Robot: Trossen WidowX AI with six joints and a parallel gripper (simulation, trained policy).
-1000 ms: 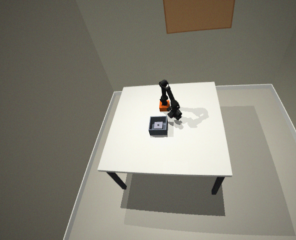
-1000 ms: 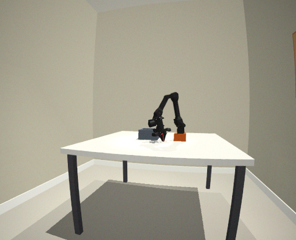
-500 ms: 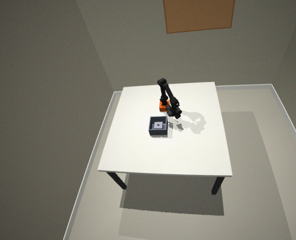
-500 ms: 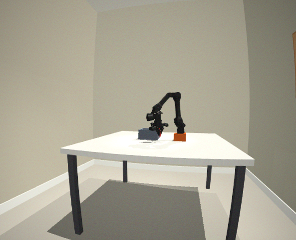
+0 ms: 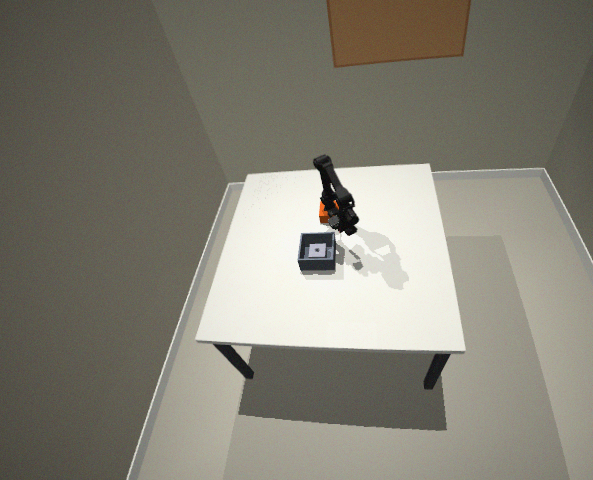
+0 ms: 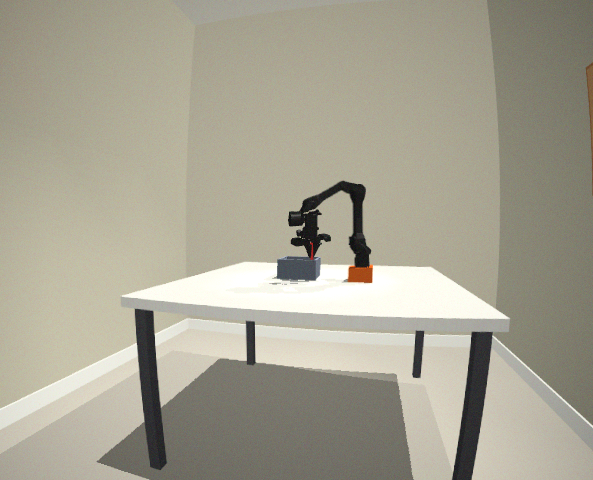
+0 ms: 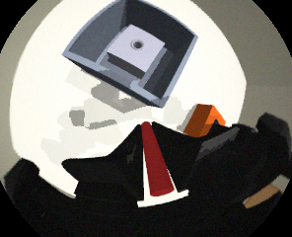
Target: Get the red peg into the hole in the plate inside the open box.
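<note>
My gripper tip is now 120 mm to the left of the light plate, 90 mm short of it and 70 mm above it. From my gripper tip the other things lie so: grey box 120 mm to the right, 90 mm below, 90 mm ahead; red peg 30 mm above, 10 mm to the left.
</note>
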